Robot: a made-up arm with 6 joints. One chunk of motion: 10 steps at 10 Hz.
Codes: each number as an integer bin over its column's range. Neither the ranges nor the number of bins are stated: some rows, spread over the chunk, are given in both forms.
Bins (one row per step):
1: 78 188 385 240 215 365
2: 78 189 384 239 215 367
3: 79 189 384 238 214 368
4: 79 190 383 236 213 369
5: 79 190 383 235 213 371
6: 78 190 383 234 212 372
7: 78 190 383 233 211 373
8: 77 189 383 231 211 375
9: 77 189 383 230 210 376
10: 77 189 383 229 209 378
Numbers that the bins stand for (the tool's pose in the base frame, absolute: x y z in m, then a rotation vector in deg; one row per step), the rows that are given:
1: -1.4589 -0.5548 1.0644 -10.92 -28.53 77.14
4: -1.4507 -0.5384 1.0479 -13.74 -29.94 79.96
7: -1.4589 -0.5384 1.0479 -15.85 -31.35 82.78
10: -1.4671 -0.5466 1.0479 -18.67 -32.76 86.30
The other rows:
2: -1.4589 -0.5466 1.0562 -11.62 -28.53 78.55
3: -1.4507 -0.5466 1.0562 -12.33 -29.24 79.26
5: -1.4507 -0.5384 1.0479 -14.44 -29.94 81.37
6: -1.4589 -0.5384 1.0479 -15.15 -30.65 82.07
8: -1.4671 -0.5466 1.0479 -17.26 -31.35 84.19
9: -1.4671 -0.5466 1.0479 -17.96 -32.05 84.89

